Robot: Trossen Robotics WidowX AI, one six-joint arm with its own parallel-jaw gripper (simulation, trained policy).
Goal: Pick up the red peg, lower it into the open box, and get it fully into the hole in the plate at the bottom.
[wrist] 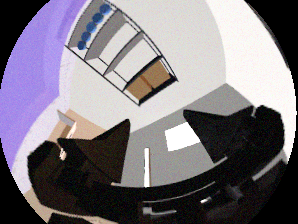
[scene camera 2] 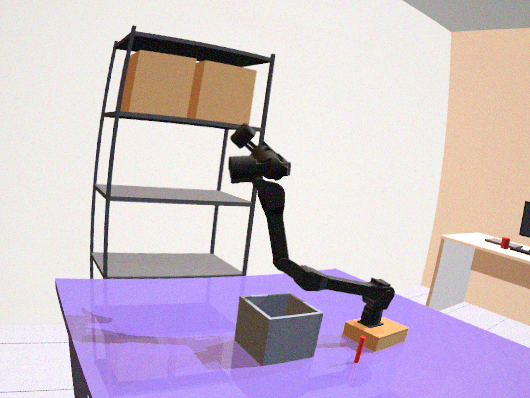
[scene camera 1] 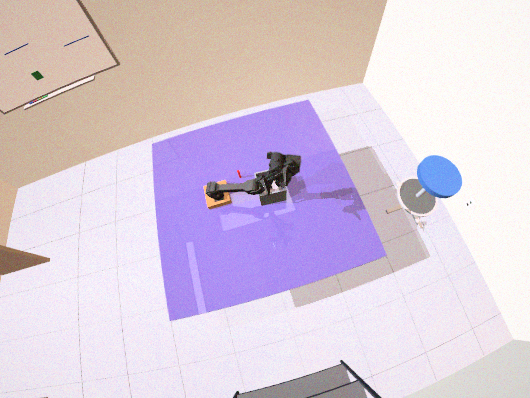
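Observation:
My gripper (scene camera 1: 276, 190); the gripper again (scene camera 2: 254, 142) and (wrist: 157, 117). Grey box (scene camera 2: 273, 328). In the wrist view the box is out of frame.

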